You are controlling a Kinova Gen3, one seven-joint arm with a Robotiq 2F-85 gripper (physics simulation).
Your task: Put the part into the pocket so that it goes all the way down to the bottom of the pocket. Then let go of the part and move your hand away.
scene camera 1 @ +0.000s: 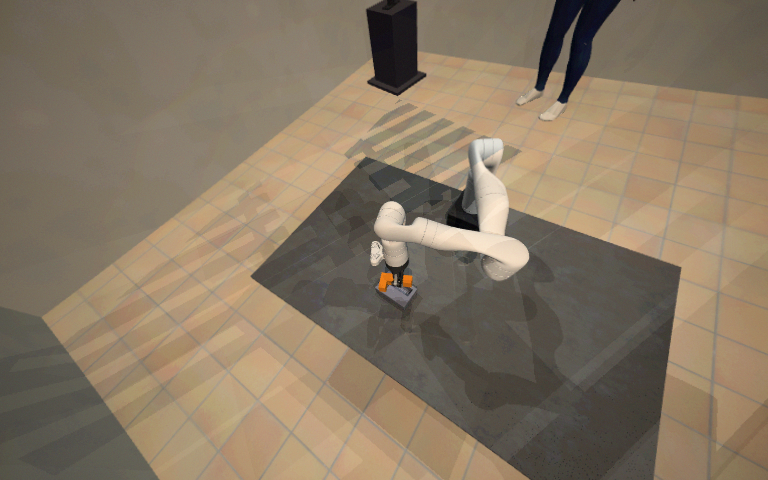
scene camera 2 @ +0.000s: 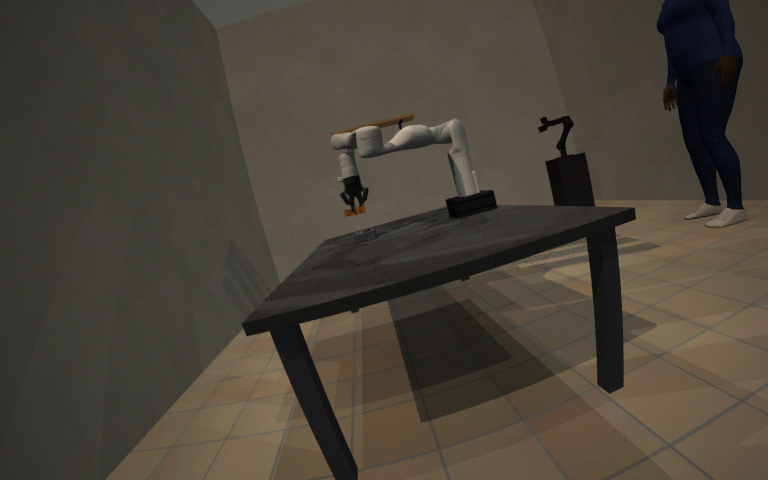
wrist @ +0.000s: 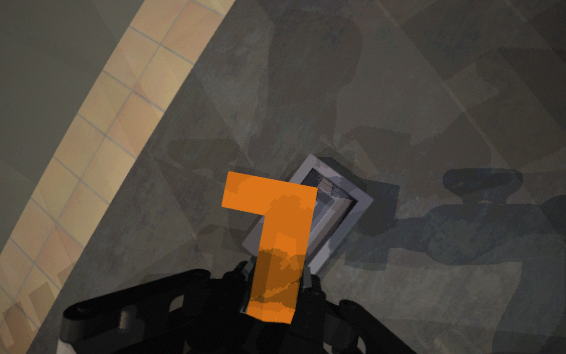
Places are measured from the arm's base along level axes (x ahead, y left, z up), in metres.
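Pixels of known places: gripper, fingertip midpoint: (scene camera 1: 400, 281) (scene camera 2: 359, 212) (wrist: 279, 273); arm's base, origin of the base link: (scene camera 1: 472, 205) (scene camera 2: 468, 194).
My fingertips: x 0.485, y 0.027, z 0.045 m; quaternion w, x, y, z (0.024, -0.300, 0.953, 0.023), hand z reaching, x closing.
Observation:
For each thing: its top centre in the pictures, then the offset to it from my fingertips. Level surfaces: height alone.
- orange L-shaped part, middle of its top: (wrist: 254, 263) (scene camera 1: 395, 281) (scene camera 2: 353, 207) dz +0.027, dx +0.020, dy -0.004 m
- grey block with the pocket, middle of its top: (wrist: 305, 223) (scene camera 1: 395, 288) (scene camera 2: 364, 231) dz -0.088, dx +0.005, dy -0.028 m
- dark table, its level: dz -0.124 m
The orange L-shaped part (scene camera 1: 383, 282) (scene camera 2: 348, 213) (wrist: 286, 215) is held level by its long arm between the fingers of my gripper (scene camera 1: 398, 279) (scene camera 2: 354, 208) (wrist: 279, 273), which is shut on it. In the wrist view its short arm points left at the far end. The grey block with the pocket (scene camera 1: 400, 298) (scene camera 2: 365, 236) (wrist: 364, 201) sits on the table below. In the side view a gap shows between part and block. In the wrist view the block is turned relative to the part, and the part hides much of its left side and the pocket.
The dark table (scene camera 1: 611, 316) (scene camera 2: 453, 249) (wrist: 210, 125) carries the block and the arm's black base (scene camera 1: 461, 215) (scene camera 2: 471, 203). The table edge lies left of the block in the wrist view. A black pedestal (scene camera 1: 392, 48) (scene camera 2: 570, 181) and a standing person (scene camera 1: 577, 53) (scene camera 2: 705, 107) are beyond the table.

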